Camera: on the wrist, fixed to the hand. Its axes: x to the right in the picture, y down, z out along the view.
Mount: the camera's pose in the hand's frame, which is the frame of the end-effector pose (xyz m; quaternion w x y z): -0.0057 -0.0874 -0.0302 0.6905 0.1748 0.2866 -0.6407
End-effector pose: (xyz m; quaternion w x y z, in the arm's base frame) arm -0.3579 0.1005 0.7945 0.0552 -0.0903 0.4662 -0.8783
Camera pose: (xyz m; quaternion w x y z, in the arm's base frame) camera -0.3598 0.1748 0.8498 0.6425 0.0997 -0.1264 0.7492
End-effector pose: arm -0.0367 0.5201 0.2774 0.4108 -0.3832 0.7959 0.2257
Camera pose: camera 0.0204 0.4493 0.2952 0.2671 -0.7674 0.4612 -0.3563
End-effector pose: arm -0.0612 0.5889 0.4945 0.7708 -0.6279 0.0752 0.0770
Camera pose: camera -0.0487 0.5417 0.5733 0.6698 -0.3691 -0.1160 -0.6338
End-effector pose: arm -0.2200 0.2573 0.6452 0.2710 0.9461 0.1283 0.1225
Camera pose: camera -0.2499 0.3418 0.6216 0.0635 0.5833 0.7938 0.1597
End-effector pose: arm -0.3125 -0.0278 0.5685 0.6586 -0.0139 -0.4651 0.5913
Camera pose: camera -0.2258 -0.0425 0.5977 0.9694 0.2341 -0.0379 0.0636
